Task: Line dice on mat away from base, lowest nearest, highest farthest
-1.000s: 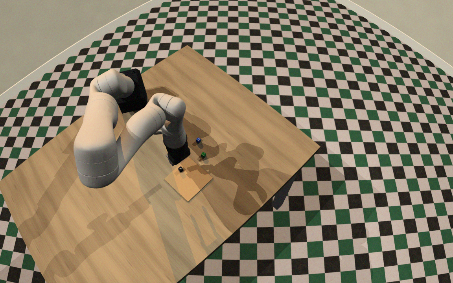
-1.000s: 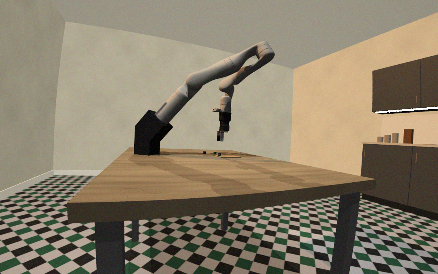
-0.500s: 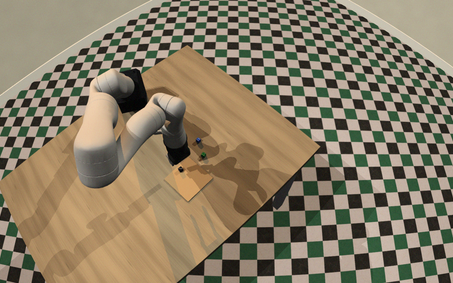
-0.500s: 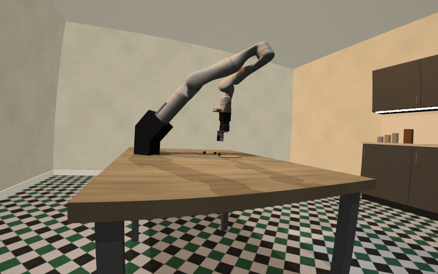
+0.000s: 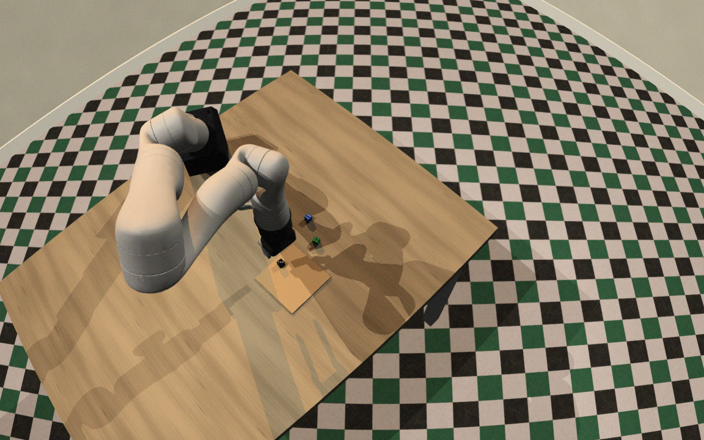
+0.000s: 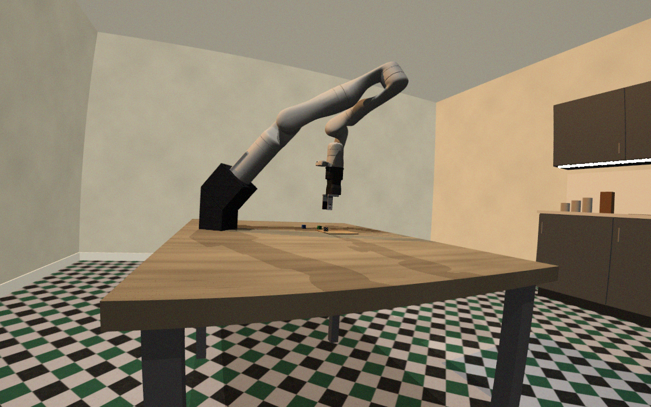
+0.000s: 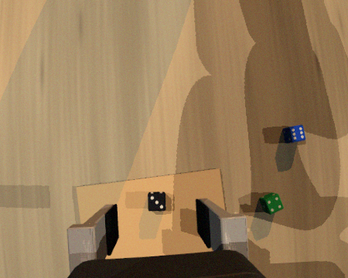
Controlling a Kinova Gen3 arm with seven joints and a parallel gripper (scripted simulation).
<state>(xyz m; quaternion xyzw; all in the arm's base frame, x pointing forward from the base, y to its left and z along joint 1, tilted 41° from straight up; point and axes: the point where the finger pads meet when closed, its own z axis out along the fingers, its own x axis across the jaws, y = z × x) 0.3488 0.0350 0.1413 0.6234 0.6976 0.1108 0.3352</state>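
The green die lies 11 cm to the left of my hand, 11 cm below it and 1 cm ahead of it. Also, from my hand: blue die (14 cm to the left, 11 cm below, 6 cm behind); then black die (10 cm below); then orange mat (11 cm below, 5 cm ahead).
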